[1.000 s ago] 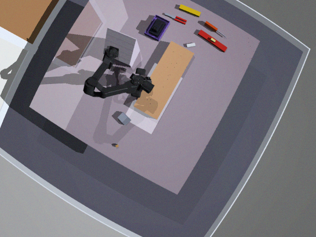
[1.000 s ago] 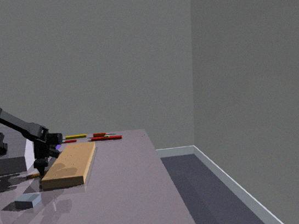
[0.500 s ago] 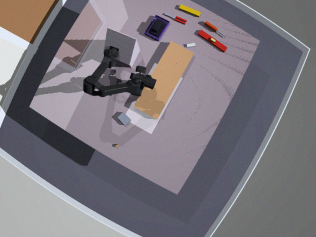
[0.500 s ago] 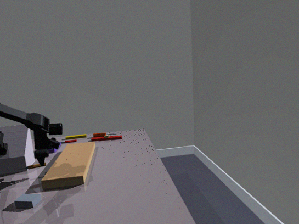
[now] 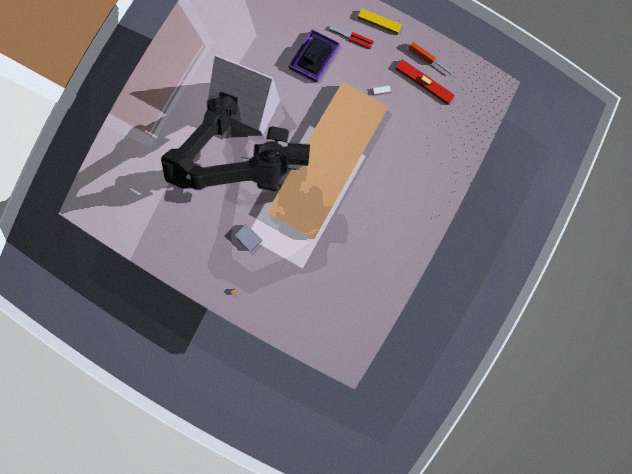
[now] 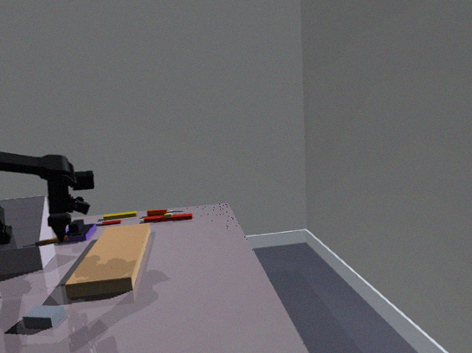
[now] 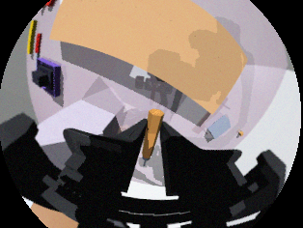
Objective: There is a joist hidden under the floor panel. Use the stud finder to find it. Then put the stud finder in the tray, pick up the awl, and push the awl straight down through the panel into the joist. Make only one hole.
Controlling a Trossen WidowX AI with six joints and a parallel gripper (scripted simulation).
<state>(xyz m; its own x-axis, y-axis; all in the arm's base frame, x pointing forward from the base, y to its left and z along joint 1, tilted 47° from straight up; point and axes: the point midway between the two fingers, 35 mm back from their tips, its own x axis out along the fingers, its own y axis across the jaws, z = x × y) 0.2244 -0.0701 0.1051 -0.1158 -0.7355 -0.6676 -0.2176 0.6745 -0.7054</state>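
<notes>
The awl is 5 cm behind my gripper tip and 1 cm to the right of it. The rest, counted from my gripper tip: grey-blue block: 26 cm to the right, 11 cm below; then purple tray: 43 cm to the left, 11 cm below, 5 cm behind; then stud finder: 41 cm to the left, 7 cm below, 5 cm behind.
</notes>
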